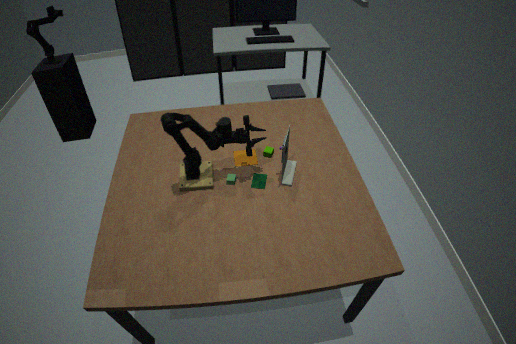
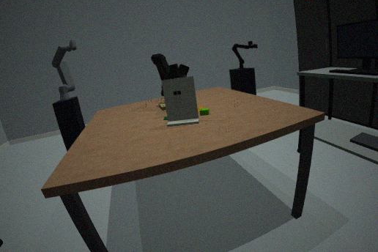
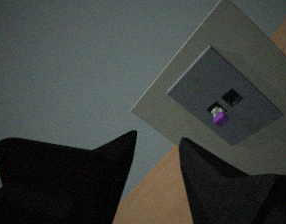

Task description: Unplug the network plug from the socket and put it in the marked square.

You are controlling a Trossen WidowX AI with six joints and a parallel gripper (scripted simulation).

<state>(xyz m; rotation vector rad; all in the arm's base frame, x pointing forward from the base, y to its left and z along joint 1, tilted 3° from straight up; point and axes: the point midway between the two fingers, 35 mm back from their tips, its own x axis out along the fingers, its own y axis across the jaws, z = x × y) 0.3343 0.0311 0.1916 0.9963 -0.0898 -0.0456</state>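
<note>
Now: the network plug 70 mm ahead of my gripper tip, 50 mm to the right of it and 50 mm below it. The rest, counted from my gripper tip: grey upright panel (90 mm ahead, 60 mm to the right, 110 mm below); then pale green cube (180 mm behind, 60 mm to the right, 210 mm below); then bright green cube (40 mm ahead, 100 mm to the left, 200 mm below).
</note>
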